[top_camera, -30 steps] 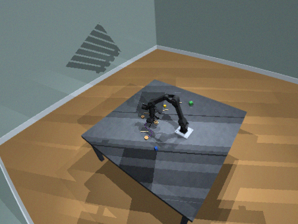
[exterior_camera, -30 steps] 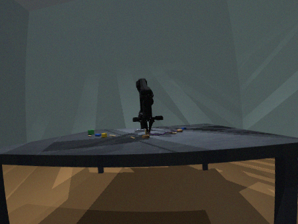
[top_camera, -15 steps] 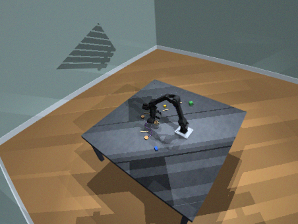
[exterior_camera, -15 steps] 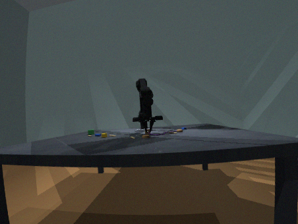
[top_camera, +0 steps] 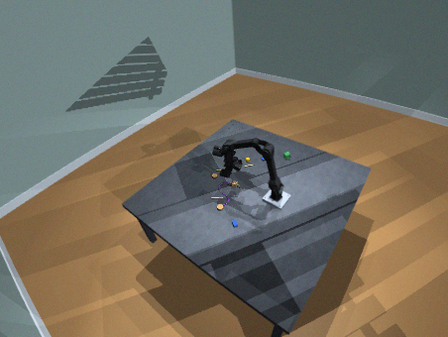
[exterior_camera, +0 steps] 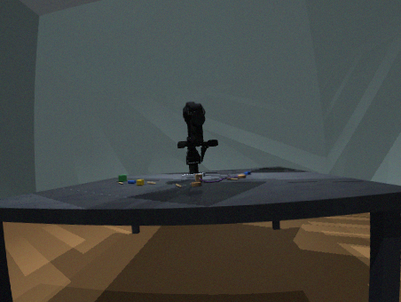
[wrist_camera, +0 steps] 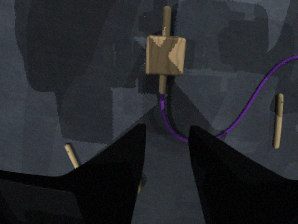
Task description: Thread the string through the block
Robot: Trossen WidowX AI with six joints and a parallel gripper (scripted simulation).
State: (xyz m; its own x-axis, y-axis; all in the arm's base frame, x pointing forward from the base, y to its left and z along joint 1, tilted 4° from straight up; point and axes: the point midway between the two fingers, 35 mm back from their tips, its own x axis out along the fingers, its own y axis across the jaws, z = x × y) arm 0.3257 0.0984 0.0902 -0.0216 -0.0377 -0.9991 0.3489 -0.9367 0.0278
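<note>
The wooden block lies 80 mm below my gripper tip, 30 mm behind it and 10 mm to the right of it. The rest, counted from my gripper tip: yellow piece (270 mm to the right, 80 mm below, 60 mm ahead); then round wooden button (200 mm to the left, 90 mm behind, 80 mm below); then thin wooden stick (80 mm below, 20 mm behind, 10 mm to the right).
</note>
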